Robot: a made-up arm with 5 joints.
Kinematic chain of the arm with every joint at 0, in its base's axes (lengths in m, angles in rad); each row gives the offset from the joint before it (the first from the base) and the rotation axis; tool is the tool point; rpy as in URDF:
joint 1: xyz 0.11 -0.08 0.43 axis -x
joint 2: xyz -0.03 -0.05 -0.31 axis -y
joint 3: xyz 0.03 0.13 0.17 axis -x
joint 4: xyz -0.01 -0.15 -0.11 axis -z
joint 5: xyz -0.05 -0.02 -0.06 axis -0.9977 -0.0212 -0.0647
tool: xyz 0.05 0.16 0.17 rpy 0 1.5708 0
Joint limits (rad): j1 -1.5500..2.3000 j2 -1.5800..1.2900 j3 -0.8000..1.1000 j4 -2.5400..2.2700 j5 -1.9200..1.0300
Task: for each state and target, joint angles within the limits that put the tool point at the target. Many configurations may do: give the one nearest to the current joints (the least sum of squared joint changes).
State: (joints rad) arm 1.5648 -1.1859 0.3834 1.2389 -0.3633
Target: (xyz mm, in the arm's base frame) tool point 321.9 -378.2 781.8
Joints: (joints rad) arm 2.3000 -1.5041 0.4217 1.6140 0.0163
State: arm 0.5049 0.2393 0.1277 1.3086 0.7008
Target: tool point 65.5 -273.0 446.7
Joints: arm 0.3147 0.9486 0.4696 1.9779 0.6259
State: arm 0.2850 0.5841 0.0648 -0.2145 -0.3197
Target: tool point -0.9 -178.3 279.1
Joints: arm 0.1553 0.6068 -0.4407 -0.2252 -0.6382
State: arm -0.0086 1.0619 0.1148 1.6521 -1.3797
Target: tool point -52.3 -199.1 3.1
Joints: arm 0.0573 1.2900 -0.4071 1.3806 -1.5361
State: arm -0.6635 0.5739 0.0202 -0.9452 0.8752
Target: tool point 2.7 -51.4 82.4
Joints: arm 0.0056 0.4442 0.4684 -0.5713 0.8458
